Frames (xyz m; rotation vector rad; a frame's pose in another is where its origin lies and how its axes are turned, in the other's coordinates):
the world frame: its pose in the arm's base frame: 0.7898 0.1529 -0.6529 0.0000 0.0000 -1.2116
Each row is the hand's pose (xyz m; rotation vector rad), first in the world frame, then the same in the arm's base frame.
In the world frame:
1: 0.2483 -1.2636 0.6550 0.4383 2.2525 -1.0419
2: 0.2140 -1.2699 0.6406 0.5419 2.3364 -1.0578
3: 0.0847 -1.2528 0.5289 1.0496 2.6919 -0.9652
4: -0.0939 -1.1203 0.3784 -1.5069 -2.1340 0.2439
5: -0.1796 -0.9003 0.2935 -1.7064 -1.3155 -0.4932
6: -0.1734 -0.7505 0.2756 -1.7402 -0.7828 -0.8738
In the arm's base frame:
1: -0.3059 -0.5237 0.0021 1.9169 1.8693 -1.5370
2: -0.3238 -0.4938 -0.0123 -2.0429 -1.8545 1.4574
3: -0.3533 -0.3668 -0.1240 -2.2682 -1.5293 0.8296
4: -0.2920 -0.1530 -0.2745 -2.4468 -0.8936 -0.1946
5: -0.1162 0.0046 -0.3594 -2.3616 -0.1204 -1.1391
6: 0.0262 0.0514 -0.3773 -2.1624 0.4004 -1.6191

